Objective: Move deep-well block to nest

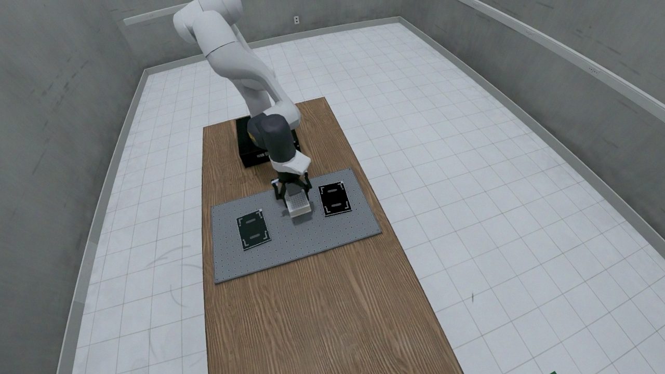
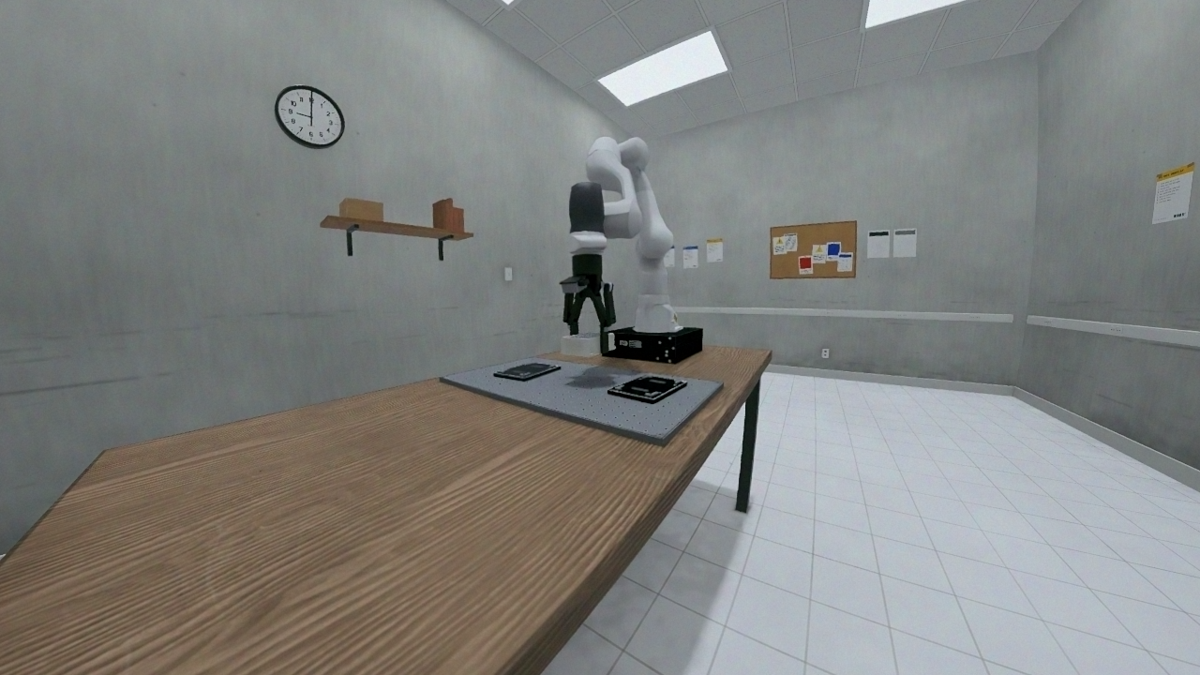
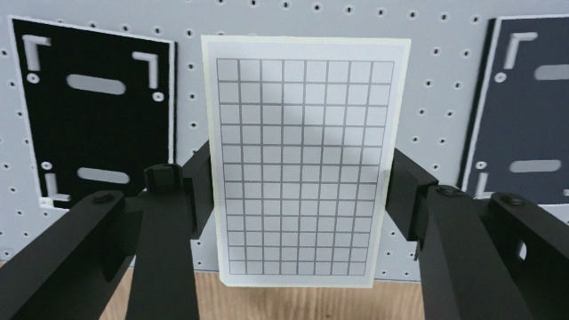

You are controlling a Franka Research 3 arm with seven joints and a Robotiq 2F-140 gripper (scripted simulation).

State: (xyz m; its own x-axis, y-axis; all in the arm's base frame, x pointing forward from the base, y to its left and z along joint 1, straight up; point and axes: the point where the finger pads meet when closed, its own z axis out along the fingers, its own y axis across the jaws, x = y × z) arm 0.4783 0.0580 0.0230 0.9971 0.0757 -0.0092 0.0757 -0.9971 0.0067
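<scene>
Right now the plate nest N2 is 21 cm to the right of my hand, 10 cm below it and 3 cm ahead of it. The rest, counted from my hand: white 96-well deep-well block: 1 cm below; plate nest N1: 16 cm to the left, 10 cm below, 2 cm behind; A1 mark: 17 cm to the right, 10 cm below, 6 cm behind.
</scene>
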